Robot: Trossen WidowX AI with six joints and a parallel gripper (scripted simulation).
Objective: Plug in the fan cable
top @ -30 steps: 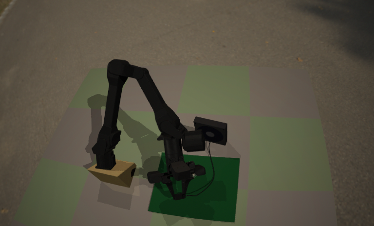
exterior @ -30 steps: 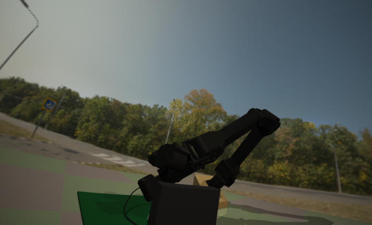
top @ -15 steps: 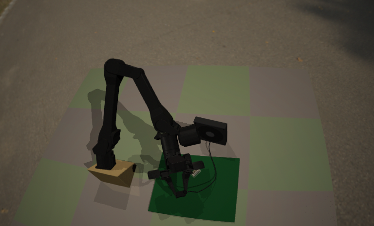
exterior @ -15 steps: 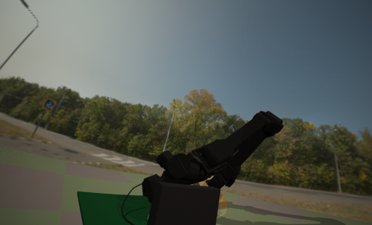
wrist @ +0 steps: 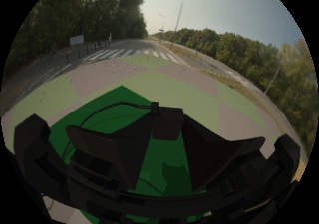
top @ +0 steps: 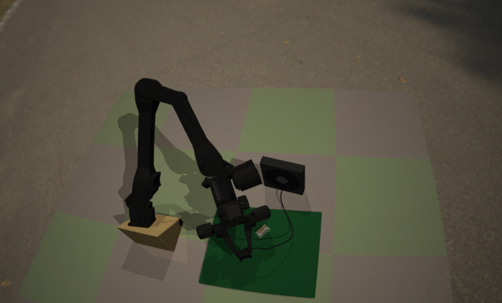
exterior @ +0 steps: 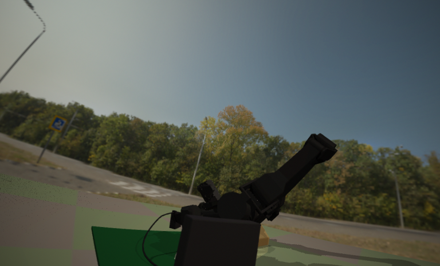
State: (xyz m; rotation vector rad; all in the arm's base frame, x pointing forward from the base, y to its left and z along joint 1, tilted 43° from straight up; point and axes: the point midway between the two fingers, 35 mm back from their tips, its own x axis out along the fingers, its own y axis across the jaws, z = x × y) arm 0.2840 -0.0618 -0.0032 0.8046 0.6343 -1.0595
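The green board is 8 cm below my gripper tip, 4 cm to the left of it and 3 cm ahead of it. The rest, counted from my gripper tip: black plug: 1 cm below; then black fan: 22 cm to the left, 9 cm ahead, 1 cm below.
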